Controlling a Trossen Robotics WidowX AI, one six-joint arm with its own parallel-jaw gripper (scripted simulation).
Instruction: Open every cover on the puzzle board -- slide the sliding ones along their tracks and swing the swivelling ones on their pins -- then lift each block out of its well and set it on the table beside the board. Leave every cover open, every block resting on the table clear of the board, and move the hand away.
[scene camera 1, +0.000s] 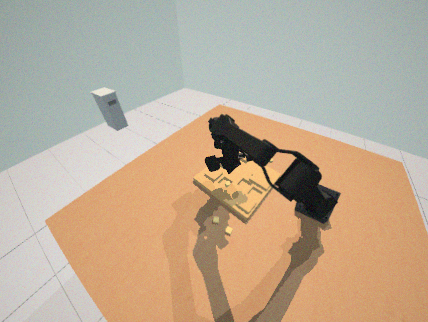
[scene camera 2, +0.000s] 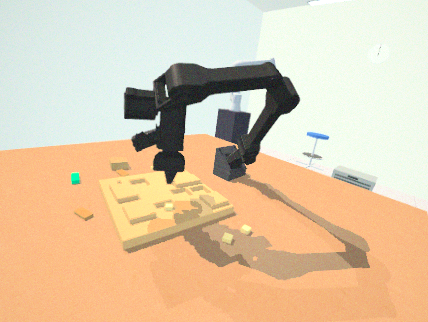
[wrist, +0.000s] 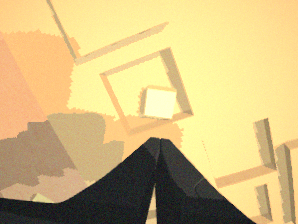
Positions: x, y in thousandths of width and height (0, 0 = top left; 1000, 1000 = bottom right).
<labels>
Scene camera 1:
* my gripper: 534, 539
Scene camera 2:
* my gripper: 394, 570
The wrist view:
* my gripper: 532, 654
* tan puzzle board: 763, 533
</labels>
